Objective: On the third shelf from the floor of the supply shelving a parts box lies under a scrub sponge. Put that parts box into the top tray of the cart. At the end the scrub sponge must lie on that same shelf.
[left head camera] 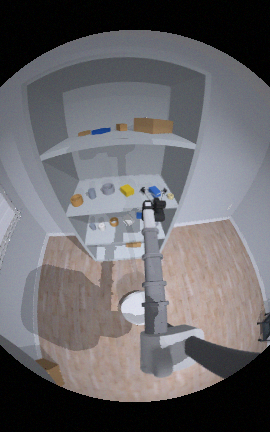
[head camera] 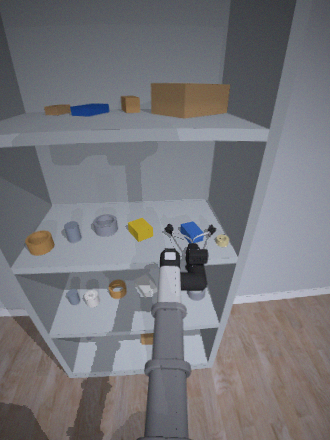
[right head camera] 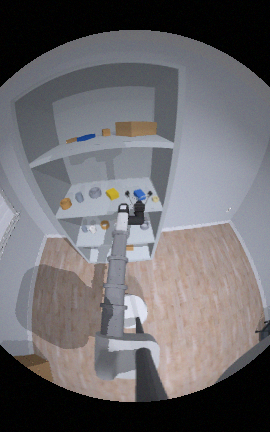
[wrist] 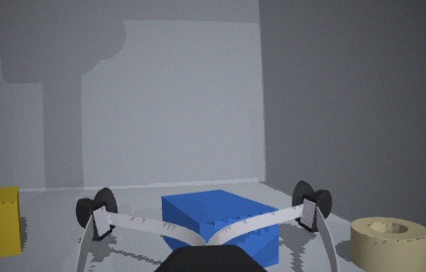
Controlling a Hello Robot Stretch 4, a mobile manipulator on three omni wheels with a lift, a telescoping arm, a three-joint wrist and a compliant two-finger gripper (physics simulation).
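Seen in the pictures: gripper, between the fingertips: (left head camera: 153, 188) (head camera: 190, 226) (right head camera: 138, 191) (wrist: 205, 202); robot's base, origin of its link: (left head camera: 139, 306) (right head camera: 128, 310).
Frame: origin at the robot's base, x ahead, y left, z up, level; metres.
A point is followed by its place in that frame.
A blue block (head camera: 192, 227) {x 0.835, y -0.091, z 1.003 m} (left head camera: 154, 191) {x 0.798, y -0.085, z 1.003 m} (right head camera: 139, 194) {x 0.799, y -0.092, z 1.003 m} (wrist: 215, 202) {x 0.827, y -0.091, z 1.003 m} sits at the right of the third shelf (head camera: 115, 255) {x 0.696, y 0.205, z 0.963 m}. A yellow block (head camera: 140, 229) {x 0.805, y 0.121, z 1.008 m} (left head camera: 127, 190) {x 0.798, y 0.118, z 1.008 m} (right head camera: 112, 194) {x 0.795, y 0.112, z 1.006 m} (wrist: 9, 222) {x 0.817, y 0.077, z 0.991 m} lies to its left. Neither shows a clear seam, so I cannot tell sponge from parts box. My gripper (head camera: 191, 229) {x 0.851, y -0.083, z 0.997 m} (left head camera: 153, 190) {x 0.851, y -0.083, z 0.997 m} (right head camera: 139, 193) {x 0.851, y -0.083, z 0.997 m} (wrist: 205, 202) {x 0.851, y -0.083, z 0.997 m} is open, its fingertips apart on either side of the blue block in view; its palm hides the block's lower front in the wrist view. A dark frame (left head camera: 266, 327) at the far right edge may be the cart; its top tray cannot be made out.
A beige ring (head camera: 218, 243) {x 0.770, y -0.193, z 0.974 m} (wrist: 375, 252) {x 0.771, y -0.191, z 0.978 m} stands right of the blue block, near the right side wall. A grey ring, a grey cylinder and an orange ring (head camera: 40, 246) {x 0.686, y 0.485, z 1.003 m} stand farther left. A large brown box (head camera: 185, 100) {x 0.846, y -0.037, z 1.473 m} is on the shelf above. Small items stand below.
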